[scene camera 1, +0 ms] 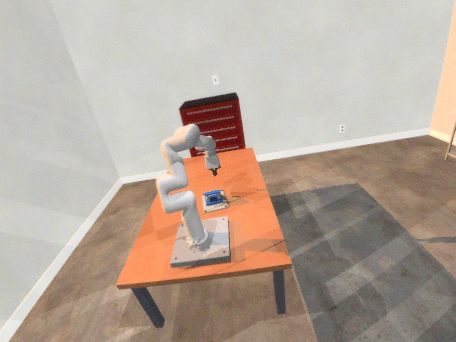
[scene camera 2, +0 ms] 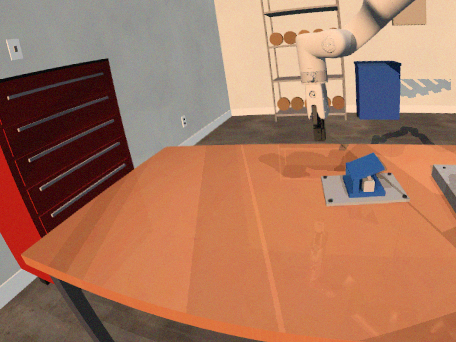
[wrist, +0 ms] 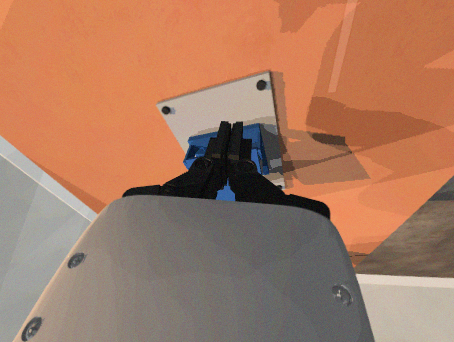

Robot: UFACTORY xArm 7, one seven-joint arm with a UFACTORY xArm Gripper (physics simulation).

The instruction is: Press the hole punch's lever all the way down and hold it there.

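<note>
The blue hole punch stands on a light grey base plate with dark corner screws. Its blue lever is tilted up, with a pale block under it. My gripper is shut and empty. It hangs in the air, clear of the lever, and in scene camera 2 it is left of the punch and higher. In the wrist view the dark fingers overlap the punch and hide part of it.
The punch's plate lies on the orange table, close to the grey robot base plate. A red drawer cabinet stands beyond one table end. A shelf rack and a blue cabinet stand far behind.
</note>
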